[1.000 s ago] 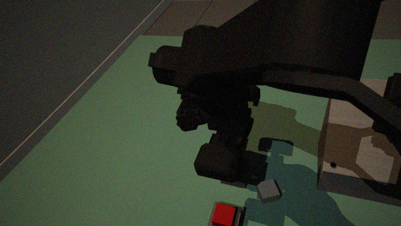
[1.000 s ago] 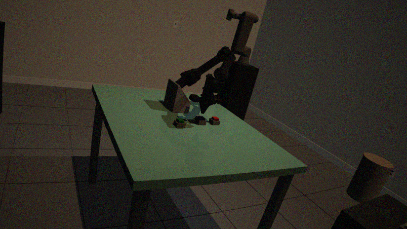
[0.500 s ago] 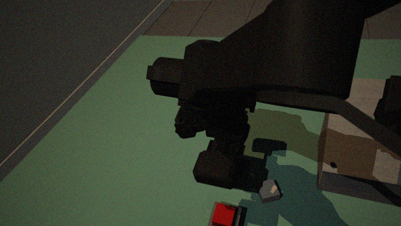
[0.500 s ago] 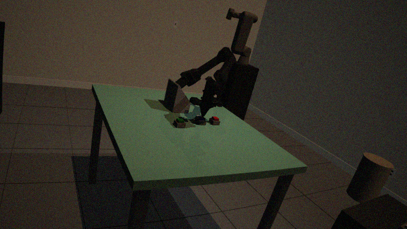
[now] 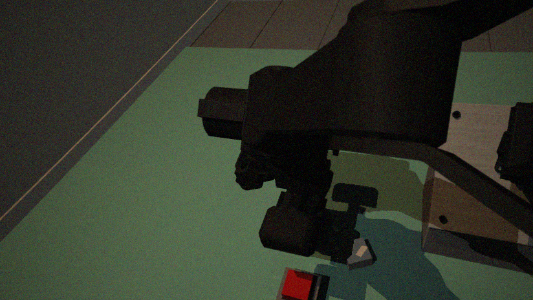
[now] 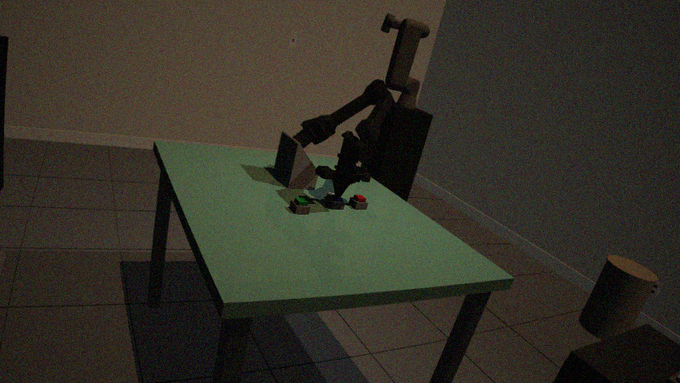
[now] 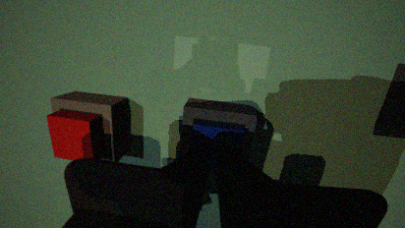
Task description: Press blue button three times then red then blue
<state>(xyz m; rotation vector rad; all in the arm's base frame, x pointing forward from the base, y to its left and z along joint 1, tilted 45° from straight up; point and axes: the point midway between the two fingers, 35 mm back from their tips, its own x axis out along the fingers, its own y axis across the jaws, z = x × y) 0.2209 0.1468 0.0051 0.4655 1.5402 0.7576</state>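
The blue button is 1 cm below my gripper tip. Also, from my gripper tip: red button 2 cm behind, 9 cm to the left; then block 7 cm behind, 1 cm to the left, 2 cm below; then green button 6 cm ahead, 15 cm to the right.
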